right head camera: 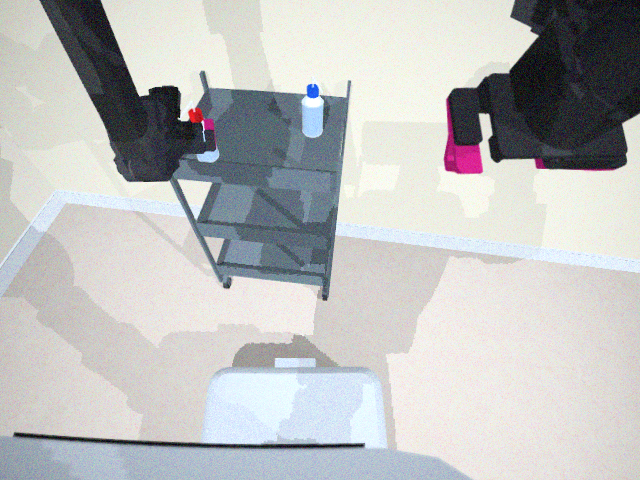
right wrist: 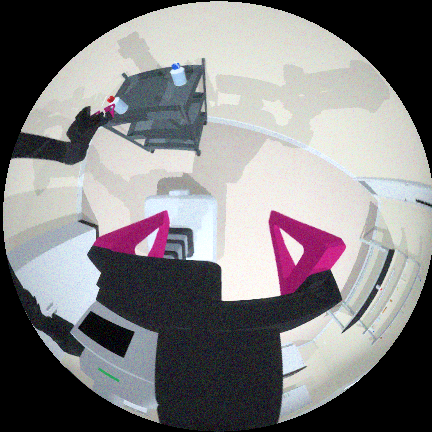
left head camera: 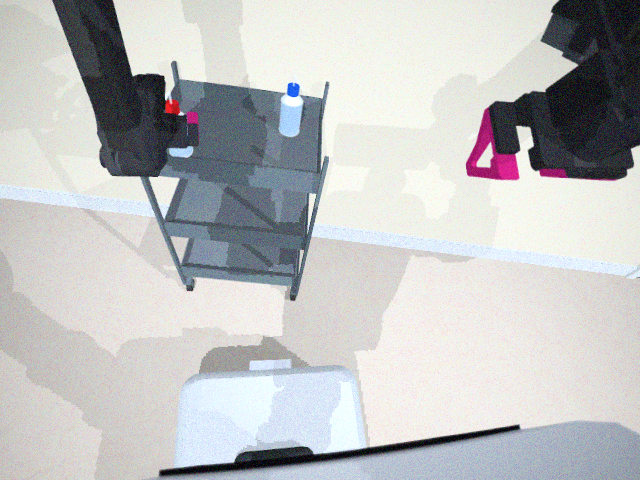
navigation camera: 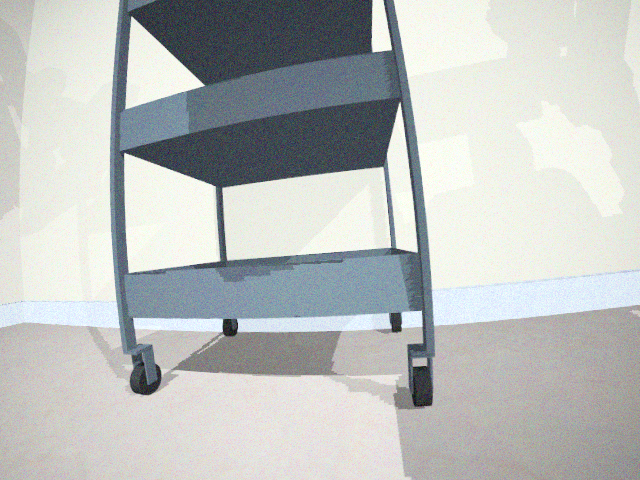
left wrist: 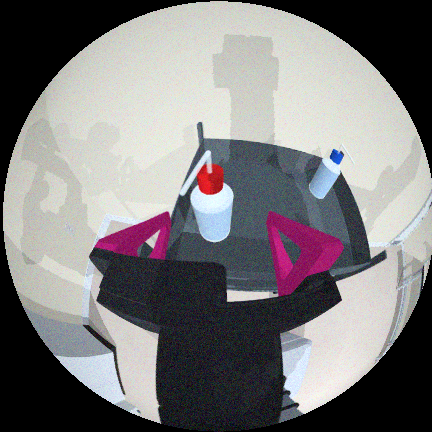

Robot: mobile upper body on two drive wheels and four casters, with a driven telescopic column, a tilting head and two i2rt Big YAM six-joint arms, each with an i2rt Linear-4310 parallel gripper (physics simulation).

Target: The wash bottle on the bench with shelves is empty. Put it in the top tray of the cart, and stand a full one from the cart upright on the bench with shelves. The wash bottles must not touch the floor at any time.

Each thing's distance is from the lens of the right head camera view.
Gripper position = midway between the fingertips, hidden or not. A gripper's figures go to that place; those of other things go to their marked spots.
left gripper (right head camera: 193, 126): 0.84 m
right gripper (right head camera: 492, 163): 0.37 m
